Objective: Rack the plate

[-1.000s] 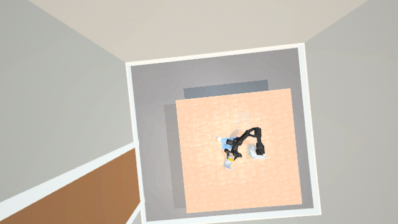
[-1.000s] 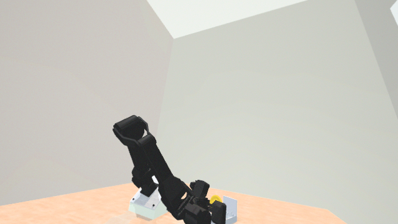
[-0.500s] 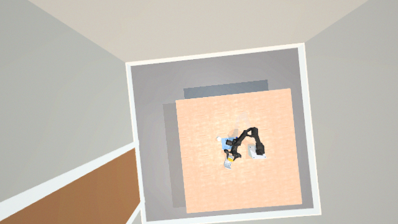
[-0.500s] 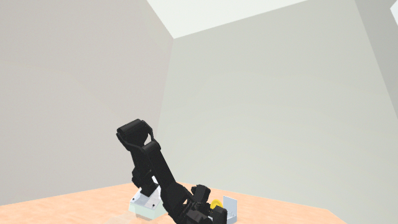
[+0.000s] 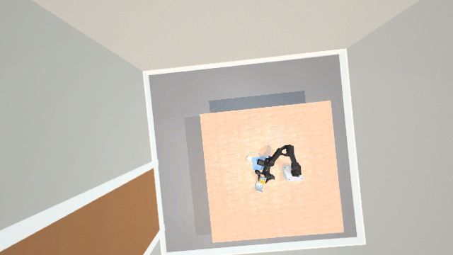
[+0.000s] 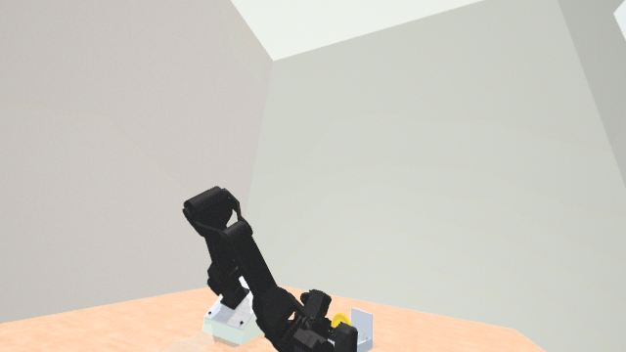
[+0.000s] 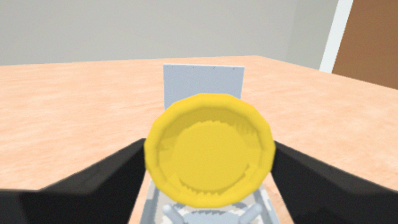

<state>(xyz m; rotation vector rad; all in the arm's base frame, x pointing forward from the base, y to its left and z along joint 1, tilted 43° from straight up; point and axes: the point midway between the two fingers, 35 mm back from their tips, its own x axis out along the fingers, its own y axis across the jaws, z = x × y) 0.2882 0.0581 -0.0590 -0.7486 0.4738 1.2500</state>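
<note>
The plate is 10 mm to the right of my gripper tip. Also, from my gripper tip: dish rack 30 mm below, 20 mm to the left, 10 mm ahead.
</note>
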